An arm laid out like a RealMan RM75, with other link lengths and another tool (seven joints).
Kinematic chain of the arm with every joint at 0, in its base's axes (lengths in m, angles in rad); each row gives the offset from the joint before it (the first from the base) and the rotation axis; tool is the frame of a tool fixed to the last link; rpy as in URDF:
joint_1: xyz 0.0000 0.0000 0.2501 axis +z
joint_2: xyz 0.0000 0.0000 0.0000 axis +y
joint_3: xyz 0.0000 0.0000 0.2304 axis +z
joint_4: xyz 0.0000 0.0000 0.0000 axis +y
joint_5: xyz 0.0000 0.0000 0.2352 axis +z
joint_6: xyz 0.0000 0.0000 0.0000 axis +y
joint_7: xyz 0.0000 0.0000 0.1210 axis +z
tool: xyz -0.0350 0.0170 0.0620 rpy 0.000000 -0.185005 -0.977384
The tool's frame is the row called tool.
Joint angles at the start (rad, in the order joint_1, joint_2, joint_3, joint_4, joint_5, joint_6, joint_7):
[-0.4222 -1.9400 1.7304 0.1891 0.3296 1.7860 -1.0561]
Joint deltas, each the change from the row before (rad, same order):
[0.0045 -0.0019 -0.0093 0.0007 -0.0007 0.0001 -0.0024]
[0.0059 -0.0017 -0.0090 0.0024 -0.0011 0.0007 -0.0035]
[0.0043 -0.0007 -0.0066 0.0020 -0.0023 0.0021 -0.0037]
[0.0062 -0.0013 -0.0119 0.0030 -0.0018 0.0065 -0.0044]
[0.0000 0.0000 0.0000 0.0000 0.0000 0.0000 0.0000]
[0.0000 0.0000 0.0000 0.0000 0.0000 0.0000 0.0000]
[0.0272 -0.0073 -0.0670 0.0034 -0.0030 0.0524 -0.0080]
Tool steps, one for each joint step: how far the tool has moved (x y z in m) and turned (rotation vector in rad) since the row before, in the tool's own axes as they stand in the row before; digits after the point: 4 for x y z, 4 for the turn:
[0.0007 0.0004 -0.0009 -0.0031 0.0119 -0.0007]
[0.0006 0.0007 -0.0011 -0.0043 0.0120 -0.0012]
[0.0007 0.0010 -0.0009 -0.0051 0.0091 -0.0008]
[0.0010 0.0021 -0.0012 -0.0106 0.0122 0.0010]
[0.0000 0.0000 0.0000 0.0000 0.0000 0.0000]
[0.0000 0.0000 0.0000 0.0000 0.0000 0.0000]
[0.0035 0.0122 -0.0073 -0.0601 0.0552 0.0223]

